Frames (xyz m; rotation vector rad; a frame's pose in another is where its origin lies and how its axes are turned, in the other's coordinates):
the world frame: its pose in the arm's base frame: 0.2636 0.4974 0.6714 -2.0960 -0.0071 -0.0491
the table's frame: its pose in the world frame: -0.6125 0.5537 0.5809 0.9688 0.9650 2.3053
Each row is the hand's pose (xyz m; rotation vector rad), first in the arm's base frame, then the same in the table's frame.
Working: the arm's base frame: its pose in the table's frame: -0.3378 -0.7312 0.0170 0.0442 -2.2198 -0.2751

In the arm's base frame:
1: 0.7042 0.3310 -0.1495 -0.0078 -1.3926 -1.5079
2: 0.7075 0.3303 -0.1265 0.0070 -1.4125 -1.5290
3: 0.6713 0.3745 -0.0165 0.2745 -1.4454 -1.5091
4: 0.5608 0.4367 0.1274 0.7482 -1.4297 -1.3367
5: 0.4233 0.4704 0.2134 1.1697 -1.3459 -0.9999
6: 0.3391 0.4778 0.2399 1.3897 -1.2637 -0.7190
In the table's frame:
1: -0.6340 -0.5261 0.7227 -1.2997 1.8148 0.8891
2: -0.6541 -0.5230 0.7114 -1.3102 1.7843 0.8732
3: -0.7151 -0.4553 0.6274 -1.3944 1.7895 0.6012
4: -0.7556 -0.3543 0.4695 -1.4631 1.8639 0.0797
5: -0.7359 -0.2881 0.3189 -1.3950 1.9828 -0.4861
6: -0.7042 -0.2653 0.2394 -1.2721 2.0584 -0.8571

